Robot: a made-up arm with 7 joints. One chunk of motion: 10 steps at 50 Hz.
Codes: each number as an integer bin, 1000 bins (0 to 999) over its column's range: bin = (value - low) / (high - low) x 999, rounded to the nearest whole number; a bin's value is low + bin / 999 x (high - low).
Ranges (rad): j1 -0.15..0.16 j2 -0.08..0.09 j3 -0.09..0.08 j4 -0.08..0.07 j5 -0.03..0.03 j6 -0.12..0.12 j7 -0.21..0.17
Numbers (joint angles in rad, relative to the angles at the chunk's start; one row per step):
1: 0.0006 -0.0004 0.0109 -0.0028 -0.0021 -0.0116 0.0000
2: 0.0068 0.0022 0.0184 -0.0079 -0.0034 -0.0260 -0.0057
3: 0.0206 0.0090 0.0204 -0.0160 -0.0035 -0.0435 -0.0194
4: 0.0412 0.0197 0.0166 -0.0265 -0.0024 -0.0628 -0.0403
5: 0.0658 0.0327 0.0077 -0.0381 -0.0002 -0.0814 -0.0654
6: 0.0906 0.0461 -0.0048 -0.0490 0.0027 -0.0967 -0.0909
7: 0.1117 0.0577 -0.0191 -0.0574 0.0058 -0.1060 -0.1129
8: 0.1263 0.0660 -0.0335 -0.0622 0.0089 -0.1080 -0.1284
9: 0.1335 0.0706 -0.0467 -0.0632 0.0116 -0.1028 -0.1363
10: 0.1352 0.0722 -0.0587 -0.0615 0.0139 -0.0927 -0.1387
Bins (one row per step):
1: 485 468 593 514 465 451 552
2: 505 483 637 480 443 391 537
3: 550 523 649 426 441 318 501
4: 616 586 626 356 460 238 446
5: 695 662 574 279 496 161 380
6: 775 741 501 206 544 97 313
7: 843 809 417 151 596 58 255
8: 890 858 332 119 648 50 215
9: 914 885 254 112 693 72 194
10: 919 894 184 123 731 114 187

